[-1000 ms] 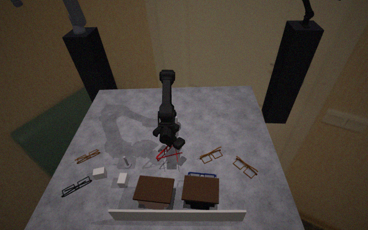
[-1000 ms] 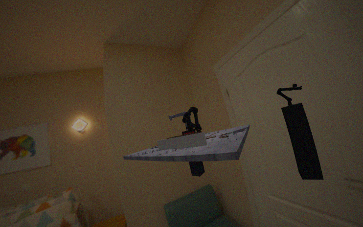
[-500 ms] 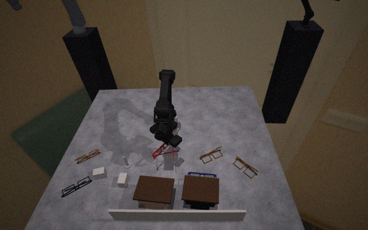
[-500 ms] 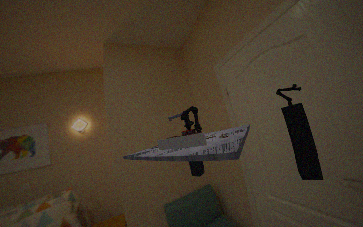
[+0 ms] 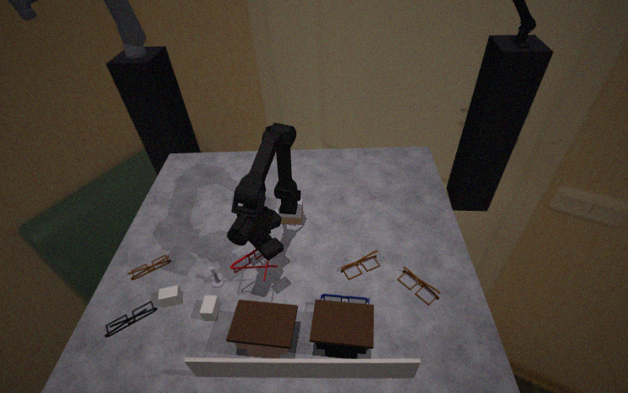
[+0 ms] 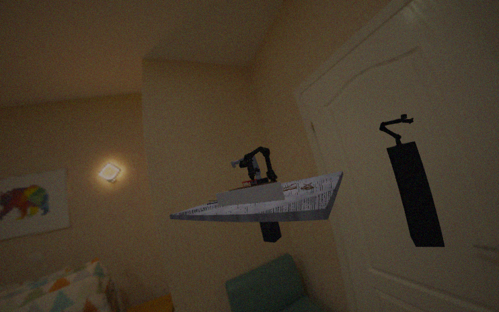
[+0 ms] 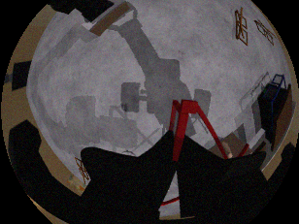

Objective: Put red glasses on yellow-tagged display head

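Right now my gripper tip is 5 cm short of the grey peg, 16 cm to the left of it and 10 cm above it. The rest, counted from my gripper tip: white board 33 cm ahead, 16 cm to the left, 7 cm below.
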